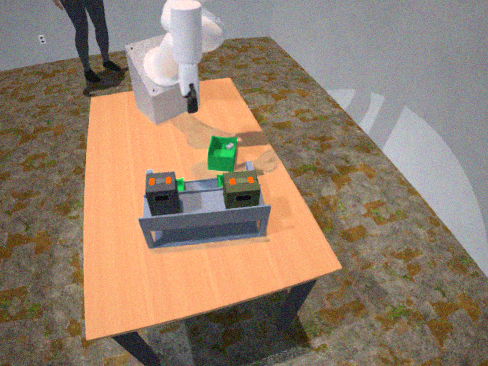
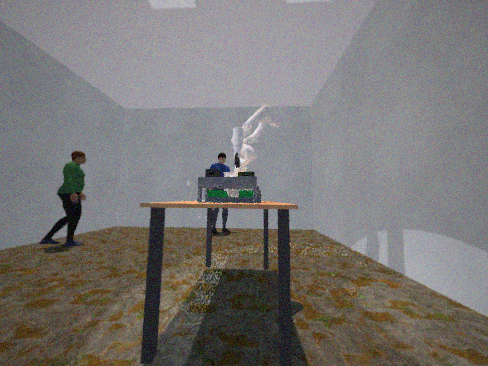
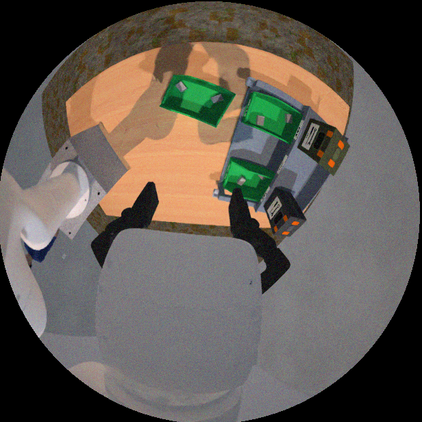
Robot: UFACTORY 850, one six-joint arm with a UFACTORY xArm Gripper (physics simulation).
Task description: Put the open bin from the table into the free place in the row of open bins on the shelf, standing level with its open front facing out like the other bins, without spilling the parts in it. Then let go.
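Note:
The open green bin (image 1: 221,161) (image 3: 194,96) stands on the table near the shelf, with small grey parts inside. The blue-grey shelf (image 1: 205,219) (image 2: 227,182) (image 3: 216,193) holds two green bins in its lower row: one bin (image 1: 220,181) (image 2: 246,193) (image 3: 270,114) and another bin (image 1: 180,185) (image 2: 216,193) (image 3: 245,176), with a free place between them. My gripper (image 1: 192,108) (image 2: 237,164) (image 3: 192,193) is open and empty. It hangs above the table on the robot-base side, apart from the bin on the table.
A dark grey case (image 1: 162,196) (image 3: 286,214) and an olive case (image 1: 241,191) (image 3: 326,145) stand on the shelf's upper level, at opposite ends. The robot's base block (image 1: 156,105) (image 3: 102,156) is at the far end of the wooden table (image 1: 200,280) (image 3: 165,170). Two people (image 2: 72,177) (image 2: 220,166) stand beyond the table.

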